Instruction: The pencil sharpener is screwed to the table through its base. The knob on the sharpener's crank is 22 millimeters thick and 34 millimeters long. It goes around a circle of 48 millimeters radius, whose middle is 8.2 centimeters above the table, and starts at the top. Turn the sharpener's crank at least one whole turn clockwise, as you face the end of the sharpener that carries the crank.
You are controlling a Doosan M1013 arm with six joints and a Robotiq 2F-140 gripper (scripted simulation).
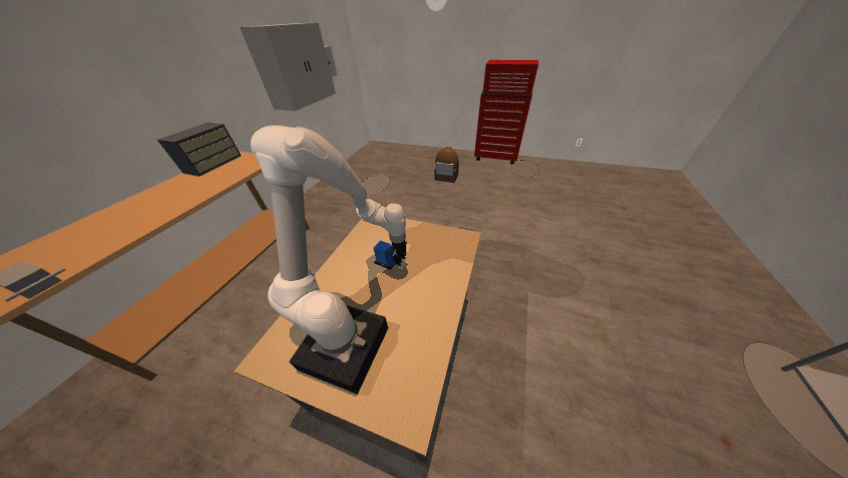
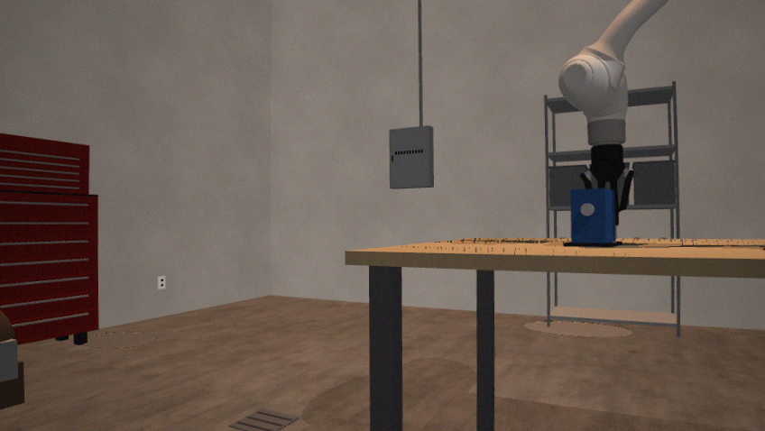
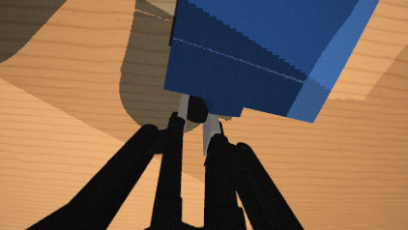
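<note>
Now: hand 20 mm to the right of the sharpener crank.
</note>
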